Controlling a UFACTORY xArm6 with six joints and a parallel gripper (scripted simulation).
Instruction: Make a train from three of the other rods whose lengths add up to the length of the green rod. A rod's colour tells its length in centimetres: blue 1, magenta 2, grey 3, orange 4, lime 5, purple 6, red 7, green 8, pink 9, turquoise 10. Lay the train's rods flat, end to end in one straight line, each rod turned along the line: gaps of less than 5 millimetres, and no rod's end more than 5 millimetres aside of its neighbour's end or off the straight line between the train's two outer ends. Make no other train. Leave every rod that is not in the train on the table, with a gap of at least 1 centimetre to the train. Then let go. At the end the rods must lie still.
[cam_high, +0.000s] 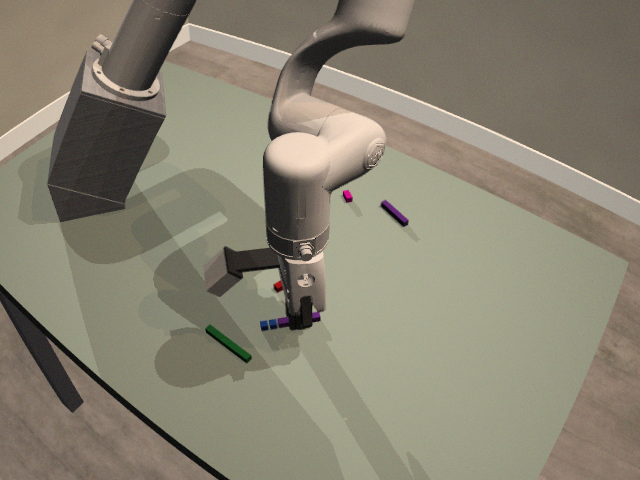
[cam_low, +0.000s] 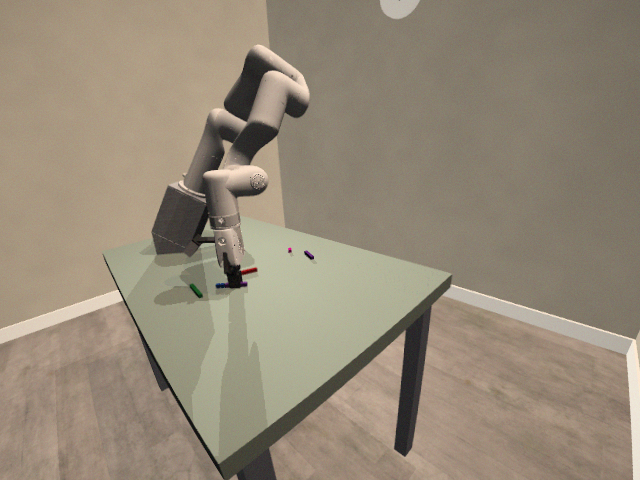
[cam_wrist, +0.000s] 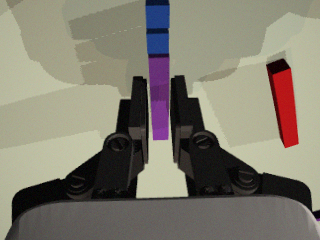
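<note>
Now: the purple rod 2 cm below my hand. The rest, counted from my hand: red rod 4 cm behind, 7 cm to the left, 2 cm below; then green rod 7 cm behind, 8 cm to the right, 2 cm below; then magenta rod 6 cm behind, 27 cm to the left, 2 cm below.
</note>
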